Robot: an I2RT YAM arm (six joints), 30 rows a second.
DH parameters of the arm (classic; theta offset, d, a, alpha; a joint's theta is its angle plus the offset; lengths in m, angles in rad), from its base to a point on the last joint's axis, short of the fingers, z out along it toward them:
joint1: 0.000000 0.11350 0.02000 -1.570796
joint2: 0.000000 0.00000 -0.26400 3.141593
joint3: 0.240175 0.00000 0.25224 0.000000
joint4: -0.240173 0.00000 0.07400 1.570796
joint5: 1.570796 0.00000 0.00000 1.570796
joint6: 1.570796 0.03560 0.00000 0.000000
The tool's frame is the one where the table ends.
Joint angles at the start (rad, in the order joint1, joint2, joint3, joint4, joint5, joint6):
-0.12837, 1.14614, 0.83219, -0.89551, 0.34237, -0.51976
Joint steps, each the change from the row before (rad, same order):
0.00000, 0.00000, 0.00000, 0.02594, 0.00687, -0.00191
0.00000, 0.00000, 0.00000, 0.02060, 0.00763, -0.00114
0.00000, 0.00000, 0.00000, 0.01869, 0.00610, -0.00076
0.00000, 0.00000, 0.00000, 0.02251, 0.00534, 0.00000
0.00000, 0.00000, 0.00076, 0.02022, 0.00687, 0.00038
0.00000, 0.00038, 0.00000, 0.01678, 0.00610, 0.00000
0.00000, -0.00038, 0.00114, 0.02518, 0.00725, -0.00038
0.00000, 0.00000, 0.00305, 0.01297, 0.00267, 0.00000
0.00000, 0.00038, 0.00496, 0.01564, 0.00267, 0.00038
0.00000, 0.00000, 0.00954, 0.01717, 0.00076, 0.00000
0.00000, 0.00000, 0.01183, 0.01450, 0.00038, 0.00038
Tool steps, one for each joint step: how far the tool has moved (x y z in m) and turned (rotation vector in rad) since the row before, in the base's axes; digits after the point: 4 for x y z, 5 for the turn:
0.0025, -0.0006, 0.0011, -0.01023, -0.02418, -0.00084
0.0020, -0.0005, 0.0009, -0.00997, -0.01909, -0.00197
0.0018, -0.0004, 0.0009, -0.00818, -0.01752, -0.00182
0.0021, -0.0005, 0.0011, -0.00768, -0.02171, -0.00226
0.0019, -0.0005, 0.0013, -0.00865, -0.02018, -0.00336
0.0016, -0.0004, 0.0008, -0.00747, -0.01557, -0.00281
0.0023, -0.0005, 0.0018, -0.00988, -0.02550, -0.00317
0.0015, -0.0003, 0.0017, -0.00435, -0.01559, -0.00133
0.0020, -0.0003, 0.0023, -0.00470, -0.01993, -0.00167
0.0025, -0.0004, 0.0039, -0.00406, -0.02641, -0.00041
0.0025, -0.0003, 0.0045, -0.00351, -0.02624, -0.00050

